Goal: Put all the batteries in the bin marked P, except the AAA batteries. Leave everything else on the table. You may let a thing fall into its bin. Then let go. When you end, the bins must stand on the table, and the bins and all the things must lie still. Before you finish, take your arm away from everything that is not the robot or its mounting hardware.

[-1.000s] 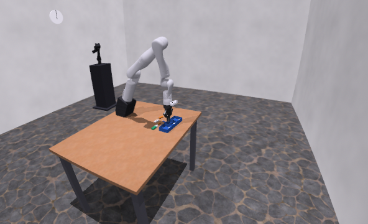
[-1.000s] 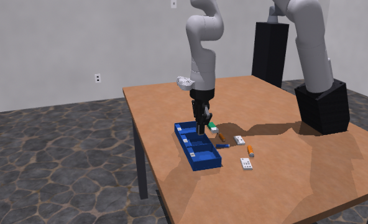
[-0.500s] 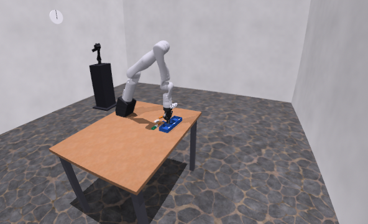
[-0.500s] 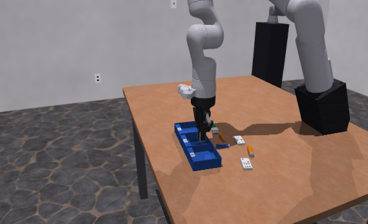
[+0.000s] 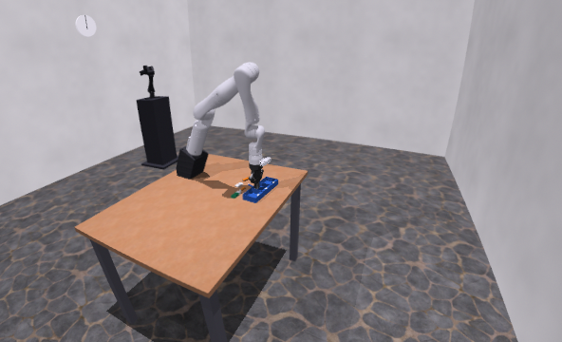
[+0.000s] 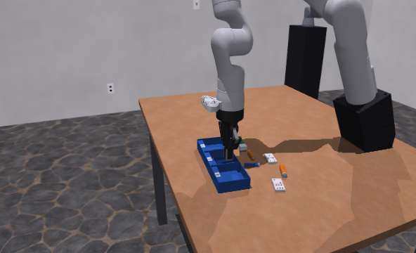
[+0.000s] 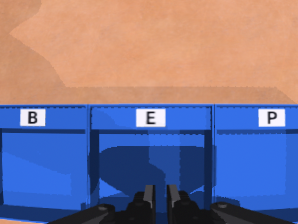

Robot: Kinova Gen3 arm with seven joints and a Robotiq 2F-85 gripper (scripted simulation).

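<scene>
Right now the blue three-compartment bin is 30 mm ahead of my hand and 20 mm below it. The rest, counted from my hand: green thing 90 mm behind, 80 mm to the right, 30 mm below; small orange battery 80 mm behind, 10 mm to the right, 30 mm below; blue battery 60 mm behind, 40 mm to the left, 30 mm below.
</scene>
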